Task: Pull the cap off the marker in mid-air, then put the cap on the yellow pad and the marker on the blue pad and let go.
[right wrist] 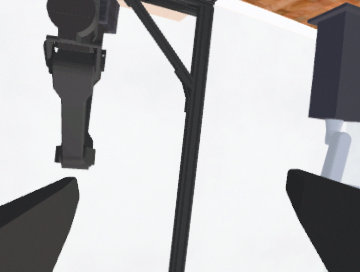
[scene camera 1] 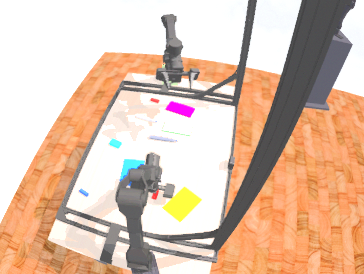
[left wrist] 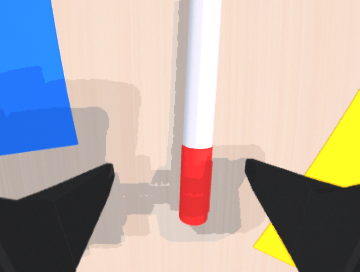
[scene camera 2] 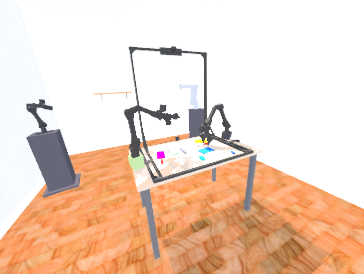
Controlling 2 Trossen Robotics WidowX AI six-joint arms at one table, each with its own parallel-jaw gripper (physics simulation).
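Seen in the pictures: left gripper, between the fingertips: [scene camera 1: 153,192] [left wrist: 180,167] [scene camera 2: 205,144]; right gripper, between the fingertips: [right wrist: 183,183] [scene camera 1: 179,89]; left arm's base, origin of its link: [scene camera 1: 142,264] [scene camera 2: 226,131]; right arm's base, origin of its link: [scene camera 1: 169,68] [scene camera 2: 135,155].
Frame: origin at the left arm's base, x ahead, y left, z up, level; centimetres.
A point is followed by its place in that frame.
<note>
The marker has a white body [left wrist: 202,75] @(z -7.0, x 39.1, y -15.1 cm) and a red cap [left wrist: 196,185] @(z -6.9, x 33.7, y -12.1 cm) [scene camera 1: 155,195] @(z -7.0, x 32.4, y -11.9 cm); it lies on the table with the cap toward the bottom of the left wrist view. The blue pad [left wrist: 30,45] @(z -8.7, x 46.5, y -6.3 cm) [scene camera 1: 132,164] @(z -8.7, x 52.3, y -4.3 cm) is at its left and the yellow pad [left wrist: 345,150] @(z -8.7, x 30.3, y -22.4 cm) [scene camera 1: 183,204] @(z -8.8, x 25.7, y -23.0 cm) at its right. My left gripper [left wrist: 180,167] @(z -8.5, x 34.7, y -11.5 cm) is open and empty, pointing down, with one finger on each side of the cap, not touching it. In scene camera 1 its arm hides most of the marker and part of the blue pad. My right gripper [right wrist: 183,183] @(z 26.2, x 60.5, y -30.5 cm) [scene camera 1: 180,86] @(z 26.2, x 60.5, y -30.5 cm) [scene camera 2: 176,118] @(z 26.2, x 60.5, y -30.5 cm) is open and empty, raised far from the marker.
A magenta pad [scene camera 1: 180,109] @(z -8.0, x 81.5, y -36.3 cm) [scene camera 2: 160,155] @(z -8.0, x 84.2, y -34.7 cm), a small red piece [scene camera 1: 155,100] @(z -7.0, x 91.7, y -23.8 cm), a lavender pen [scene camera 1: 163,139] @(z -7.4, x 62.5, y -22.4 cm), a cyan block [scene camera 1: 115,143] @(z -7.3, x 66.2, y 2.7 cm) and a small blue piece [scene camera 1: 83,192] @(z -6.7, x 40.5, y 22.4 cm) lie on the table. Dark rails and a tall post [scene camera 1: 280,120] @(z 71.3, x 0.8, y -29.2 cm) border it.
</note>
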